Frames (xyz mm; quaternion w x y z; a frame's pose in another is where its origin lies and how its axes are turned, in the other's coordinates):
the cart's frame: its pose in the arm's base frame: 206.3 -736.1 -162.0 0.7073 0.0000 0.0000 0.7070
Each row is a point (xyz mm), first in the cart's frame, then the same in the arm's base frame.
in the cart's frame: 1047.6 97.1 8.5
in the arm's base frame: 109.6 311.5 -153.5
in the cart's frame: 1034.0 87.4 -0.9
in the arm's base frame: 119.3 297.9 -162.9
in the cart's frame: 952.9 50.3 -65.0
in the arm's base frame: 156.4 216.8 -227.0
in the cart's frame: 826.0 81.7 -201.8
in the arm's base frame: 125.0 89.9 -363.8
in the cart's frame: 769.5 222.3 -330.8
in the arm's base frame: -15.7 33.5 -492.8
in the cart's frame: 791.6 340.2 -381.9
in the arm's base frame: -133.6 55.6 -543.9
